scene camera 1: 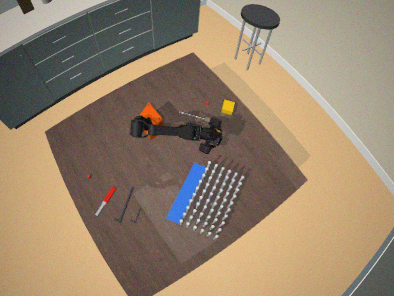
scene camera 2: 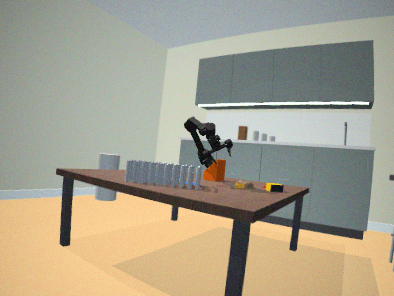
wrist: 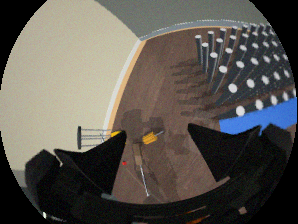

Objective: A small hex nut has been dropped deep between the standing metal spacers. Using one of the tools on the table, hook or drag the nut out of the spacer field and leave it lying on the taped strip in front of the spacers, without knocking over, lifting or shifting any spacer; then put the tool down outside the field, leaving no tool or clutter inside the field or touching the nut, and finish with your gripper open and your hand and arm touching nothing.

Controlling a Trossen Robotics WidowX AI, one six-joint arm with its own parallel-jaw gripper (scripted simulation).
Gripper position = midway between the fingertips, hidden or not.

My gripper point(wrist: 157, 130) is open, holding nothing. Further things: a blue taped strip point(scene camera 1: 188, 188).
